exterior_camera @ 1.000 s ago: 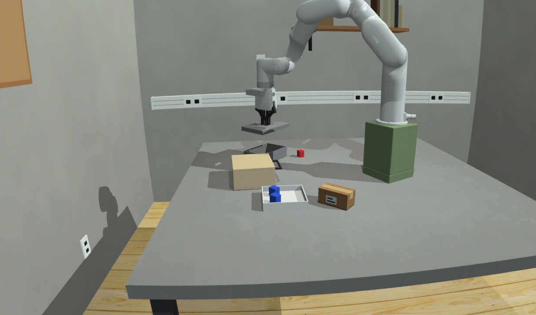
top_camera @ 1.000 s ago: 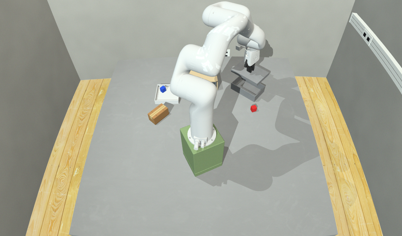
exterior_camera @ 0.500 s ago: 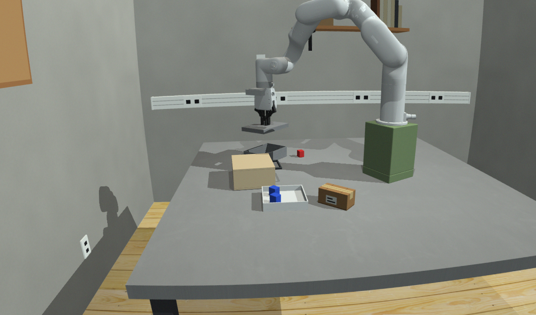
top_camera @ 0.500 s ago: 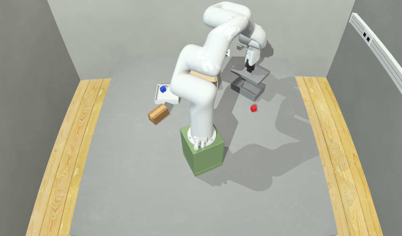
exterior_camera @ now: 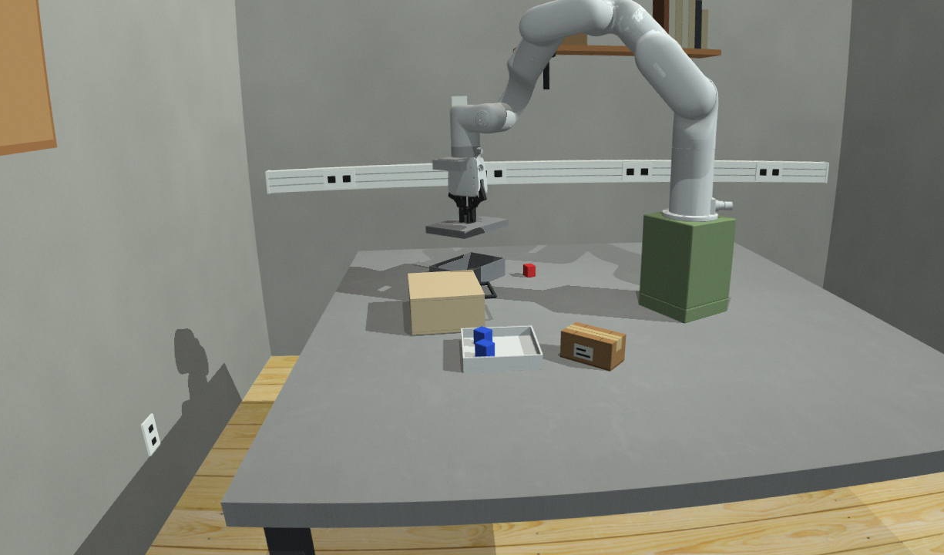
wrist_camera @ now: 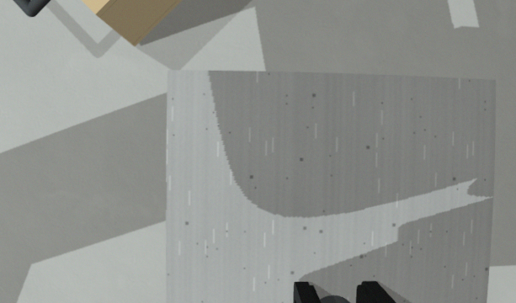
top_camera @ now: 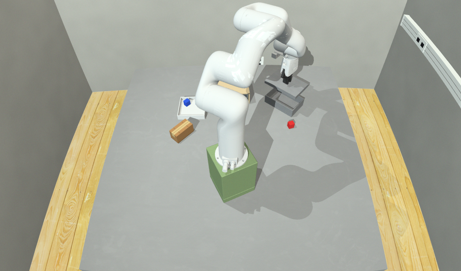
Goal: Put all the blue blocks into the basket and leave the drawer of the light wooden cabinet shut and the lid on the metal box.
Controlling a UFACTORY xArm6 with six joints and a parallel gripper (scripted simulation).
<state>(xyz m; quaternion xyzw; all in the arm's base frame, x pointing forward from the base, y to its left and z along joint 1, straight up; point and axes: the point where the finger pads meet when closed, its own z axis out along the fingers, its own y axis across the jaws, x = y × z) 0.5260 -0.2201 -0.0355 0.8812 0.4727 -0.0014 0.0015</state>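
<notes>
My hand is 160 mm above the dark metal box. The rest, counted from my hand: light wooden cabinet 20 mm ahead, 300 mm to the left, 140 mm below; then grey metal lid 30 mm below; then red block 160 mm behind, 40 mm to the right, 160 mm below.
</notes>
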